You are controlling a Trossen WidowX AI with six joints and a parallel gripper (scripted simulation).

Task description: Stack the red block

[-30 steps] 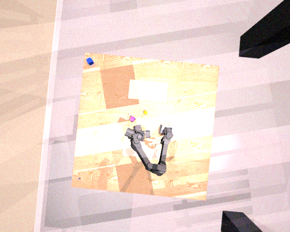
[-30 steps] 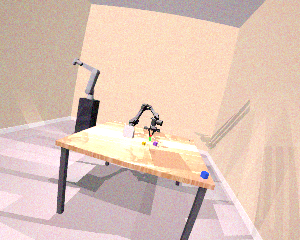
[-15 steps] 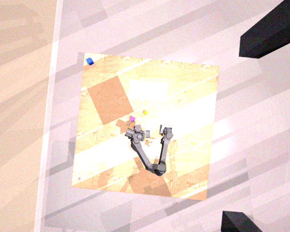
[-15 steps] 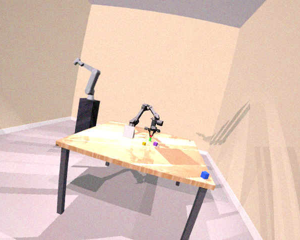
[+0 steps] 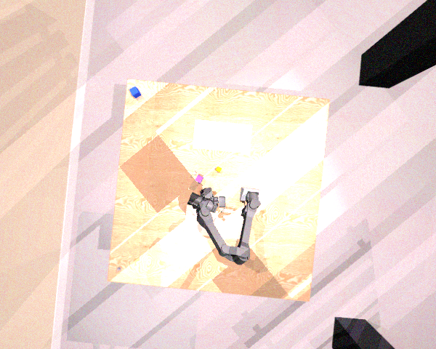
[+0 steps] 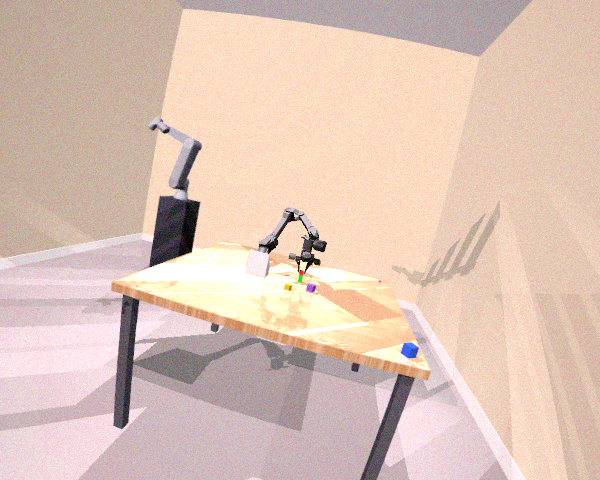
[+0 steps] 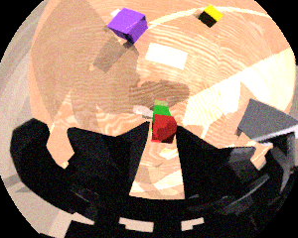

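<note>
Now: gripper tip right at the red block. Round my gripper tip: purple block (8 cm ahead, 12 cm to the right, 3 cm below); yellow block (4 cm behind, 19 cm to the right, 4 cm below); blue block (53 cm ahead, 63 cm to the right, 3 cm below).
</note>
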